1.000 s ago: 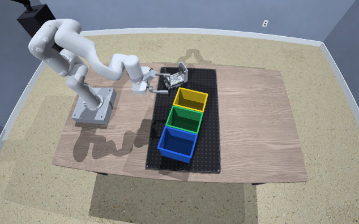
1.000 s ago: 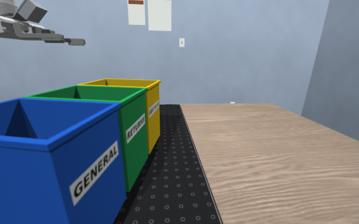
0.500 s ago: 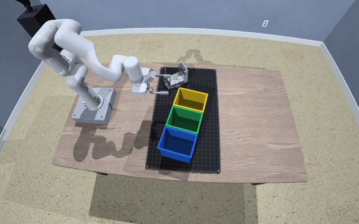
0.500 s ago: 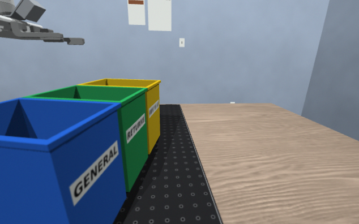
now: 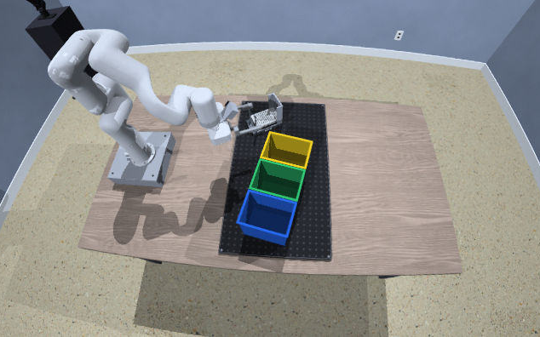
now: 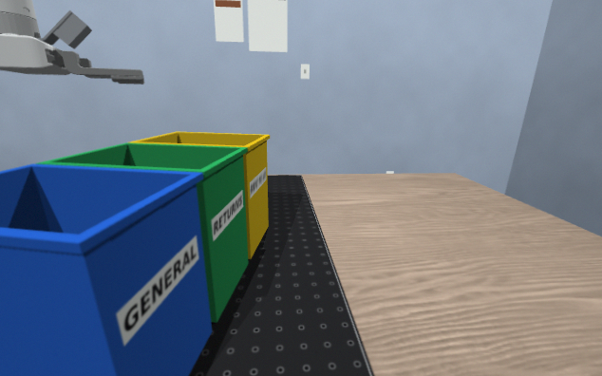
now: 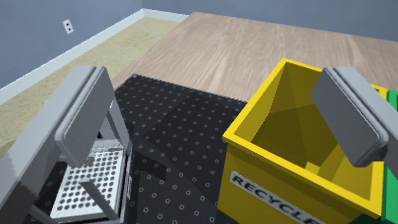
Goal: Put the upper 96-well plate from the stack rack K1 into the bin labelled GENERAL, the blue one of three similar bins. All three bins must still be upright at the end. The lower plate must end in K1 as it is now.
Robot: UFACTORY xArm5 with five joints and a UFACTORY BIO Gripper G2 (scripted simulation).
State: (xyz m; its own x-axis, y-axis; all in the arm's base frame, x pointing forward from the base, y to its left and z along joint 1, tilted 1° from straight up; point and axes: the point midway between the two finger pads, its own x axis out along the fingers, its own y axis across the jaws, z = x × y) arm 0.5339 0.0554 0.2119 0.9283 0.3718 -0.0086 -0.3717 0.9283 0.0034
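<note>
The white 96-well plate lies 23 cm below my hand, 19 cm to the left of it and 3 cm ahead of it. Also, from my hand: yellow bin 19 cm below, 14 cm ahead, 7 cm to the right; green returns bin 20 cm to the right, 19 cm below, 11 cm ahead; dark plate 25 cm below, 19 cm to the left, 3 cm ahead.
</note>
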